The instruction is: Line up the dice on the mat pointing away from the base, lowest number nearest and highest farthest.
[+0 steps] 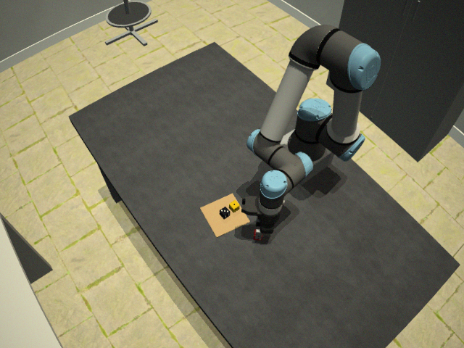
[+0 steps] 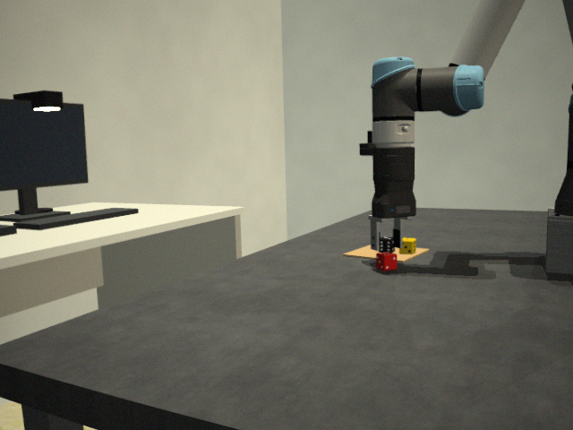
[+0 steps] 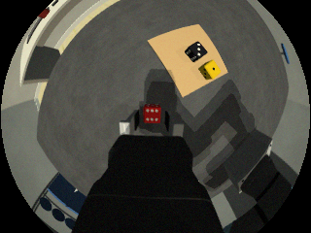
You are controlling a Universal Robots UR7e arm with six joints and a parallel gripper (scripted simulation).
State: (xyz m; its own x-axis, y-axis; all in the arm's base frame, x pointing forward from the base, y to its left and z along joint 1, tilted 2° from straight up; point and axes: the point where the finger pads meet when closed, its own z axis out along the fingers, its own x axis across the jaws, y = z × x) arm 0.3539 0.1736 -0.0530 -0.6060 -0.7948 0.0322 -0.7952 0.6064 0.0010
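Now: hand 4 cm above the red die. Also, from my hand: tan mat 14 cm to the right, 6 cm below, 5 cm ahead; black die 14 cm to the right, 5 cm ahead, 4 cm below; yellow die 15 cm to the right, 4 cm below, 1 cm ahead.
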